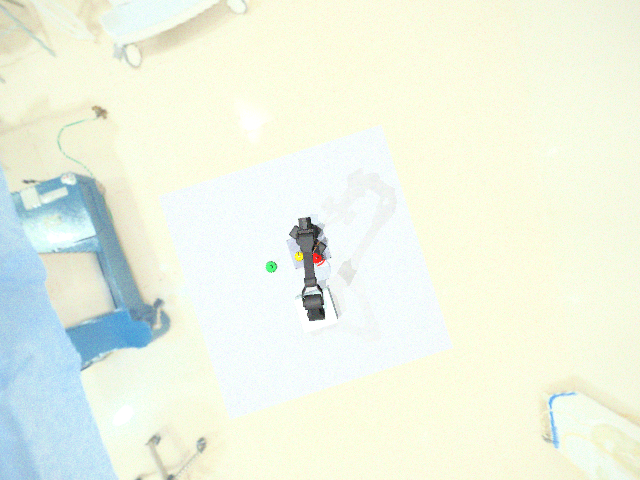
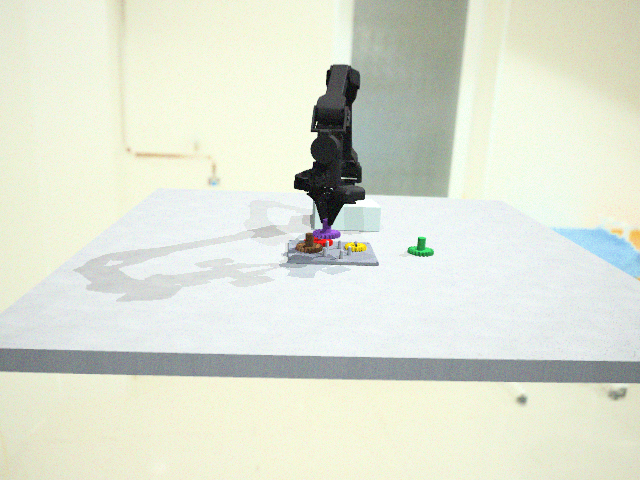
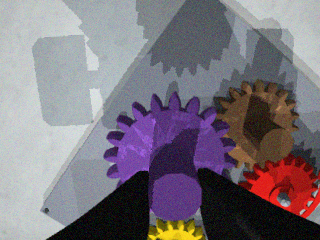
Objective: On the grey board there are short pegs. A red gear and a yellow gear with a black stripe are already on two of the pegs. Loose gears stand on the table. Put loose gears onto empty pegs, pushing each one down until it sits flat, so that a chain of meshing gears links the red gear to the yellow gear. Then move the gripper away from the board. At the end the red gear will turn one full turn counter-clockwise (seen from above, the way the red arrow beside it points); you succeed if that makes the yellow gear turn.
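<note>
My gripper: holding a purple gear. Image 3 also shows my gripper. Brown gear seen too.
</note>
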